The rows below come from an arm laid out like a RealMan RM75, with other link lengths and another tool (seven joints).
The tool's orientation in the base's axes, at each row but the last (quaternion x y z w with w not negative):
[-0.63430, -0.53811, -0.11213, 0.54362]
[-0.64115, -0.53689, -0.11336, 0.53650]
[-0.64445, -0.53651, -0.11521, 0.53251]
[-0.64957, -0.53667, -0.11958, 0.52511]
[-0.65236, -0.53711, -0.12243, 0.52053]
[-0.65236, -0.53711, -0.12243, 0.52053]
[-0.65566, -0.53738, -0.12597, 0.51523]
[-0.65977, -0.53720, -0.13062, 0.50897]
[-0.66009, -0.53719, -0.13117, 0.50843]
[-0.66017, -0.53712, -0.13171, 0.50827]
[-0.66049, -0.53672, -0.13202, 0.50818]
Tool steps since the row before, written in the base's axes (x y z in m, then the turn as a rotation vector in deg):
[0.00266, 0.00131, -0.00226, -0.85, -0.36, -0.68]
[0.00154, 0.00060, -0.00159, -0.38, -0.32, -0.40]
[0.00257, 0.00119, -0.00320, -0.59, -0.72, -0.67]
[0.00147, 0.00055, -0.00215, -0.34, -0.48, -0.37]
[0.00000, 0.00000, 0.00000, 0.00, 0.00, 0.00]
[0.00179, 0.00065, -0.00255, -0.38, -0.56, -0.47]
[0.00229, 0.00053, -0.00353, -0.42, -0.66, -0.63]
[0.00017, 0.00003, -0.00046, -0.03, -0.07, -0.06]
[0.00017, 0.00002, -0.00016, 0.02, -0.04, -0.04]
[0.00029, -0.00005, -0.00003, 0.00, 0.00, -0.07]
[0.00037, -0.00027, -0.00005, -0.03, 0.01, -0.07]
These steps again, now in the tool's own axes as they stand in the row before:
[0.00014, 0.00365, 0.00075, -1.03, -0.36, 0.35]
[-0.00019, 0.00224, 0.00046, -0.62, -0.13, 0.06]
[-0.00060, 0.00406, 0.00118, -1.13, -0.21, -0.06]
[-0.00065, 0.00247, 0.00075, -0.67, -0.14, -0.09]
[0.00000, 0.00000, 0.00000, 0.00, 0.00, 0.00]
[-0.00076, 0.00296, 0.00090, -0.81, -0.12, -0.10]
[-0.00134, 0.00388, 0.00108, -1.00, -0.08, -0.10]
[-0.00025, 0.00039, 0.00017, -0.10, 0.00, -0.02]
[-0.00004, 0.00023, 0.00002, -0.04, 0.03, -0.02]
[0.00006, 0.00026, -0.00014, -0.05, 0.04, 0.03]
[-0.00005, 0.00031, -0.00033, -0.06, 0.01, 0.05]

